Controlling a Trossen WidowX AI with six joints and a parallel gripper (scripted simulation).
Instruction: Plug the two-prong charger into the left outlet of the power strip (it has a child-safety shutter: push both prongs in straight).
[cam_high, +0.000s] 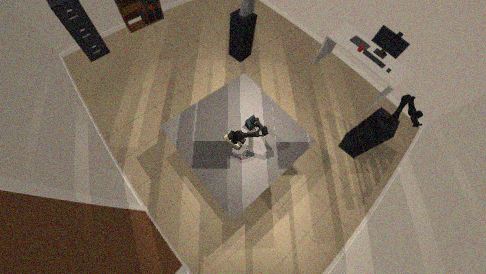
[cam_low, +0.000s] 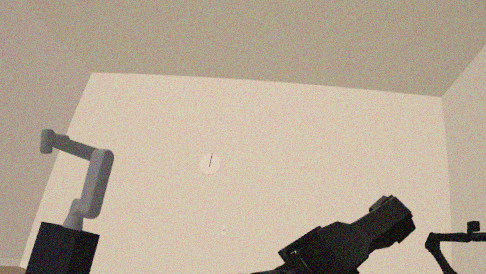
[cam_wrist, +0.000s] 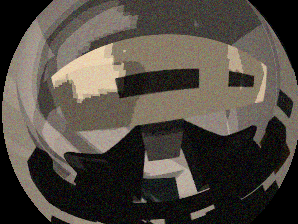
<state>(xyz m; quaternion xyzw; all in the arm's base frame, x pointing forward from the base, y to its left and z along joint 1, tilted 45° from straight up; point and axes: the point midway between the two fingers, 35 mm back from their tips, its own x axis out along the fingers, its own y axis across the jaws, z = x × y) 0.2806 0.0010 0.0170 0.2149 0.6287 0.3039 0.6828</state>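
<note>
Right now my gripper tip is 20 mm short of the dark two-prong charger and 10 mm below it.
</note>
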